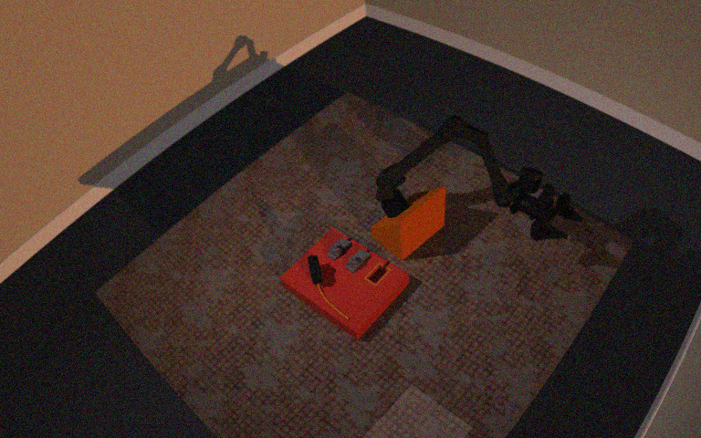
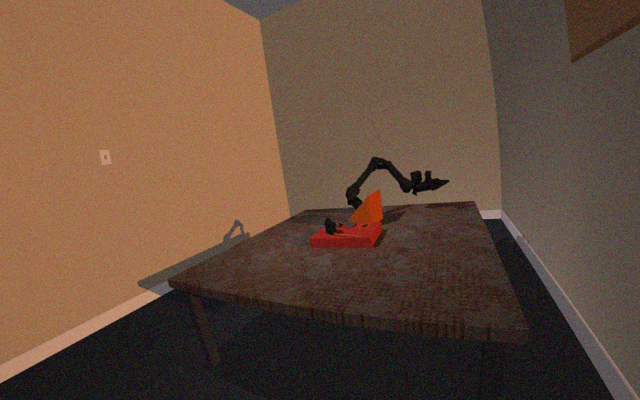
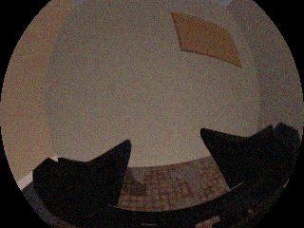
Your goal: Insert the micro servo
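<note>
Right now my gripper tip is 580 mm short of the red robot deck, 400 mm to the left of it and 160 mm above it.
</note>
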